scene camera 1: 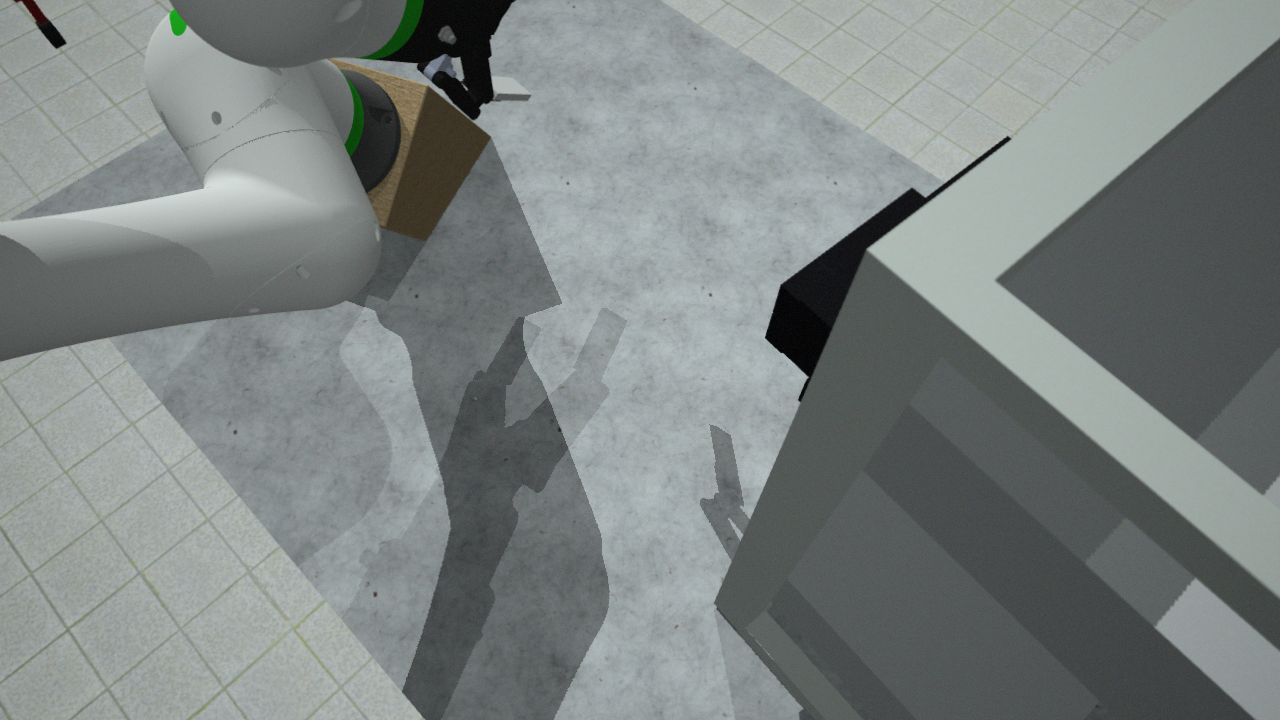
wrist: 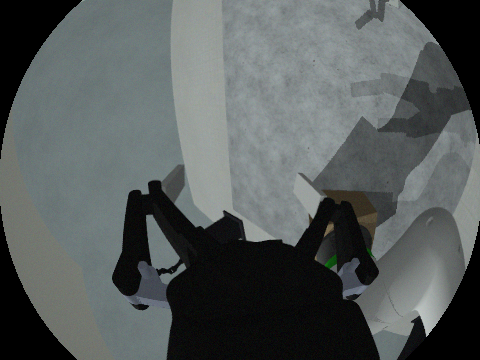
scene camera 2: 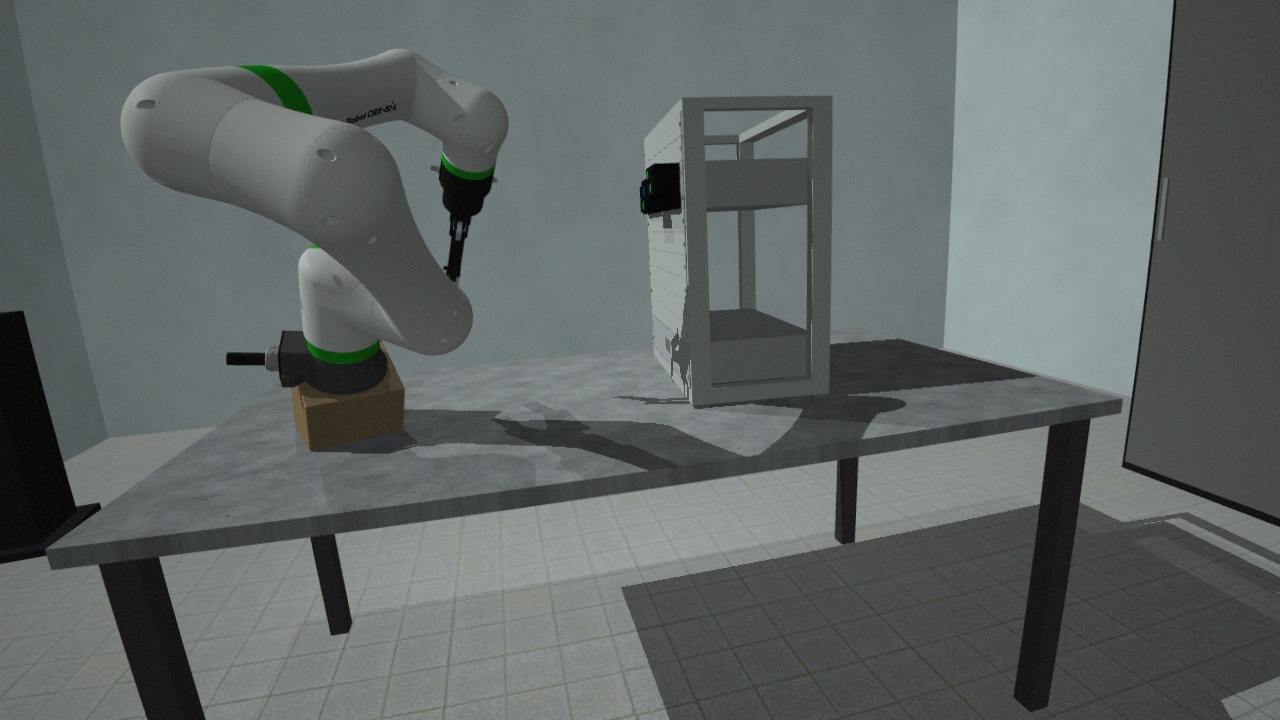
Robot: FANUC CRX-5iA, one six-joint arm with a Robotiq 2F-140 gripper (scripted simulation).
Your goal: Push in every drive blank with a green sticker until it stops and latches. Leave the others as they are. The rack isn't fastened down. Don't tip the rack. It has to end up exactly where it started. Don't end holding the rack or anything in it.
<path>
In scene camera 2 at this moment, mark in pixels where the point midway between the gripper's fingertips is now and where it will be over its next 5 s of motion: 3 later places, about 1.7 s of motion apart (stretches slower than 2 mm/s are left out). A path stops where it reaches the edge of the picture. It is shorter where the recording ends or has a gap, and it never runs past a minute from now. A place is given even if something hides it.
My gripper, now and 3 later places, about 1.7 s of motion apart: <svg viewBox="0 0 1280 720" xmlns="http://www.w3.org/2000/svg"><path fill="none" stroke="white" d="M454 260L455 227L503 153L562 180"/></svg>
</path>
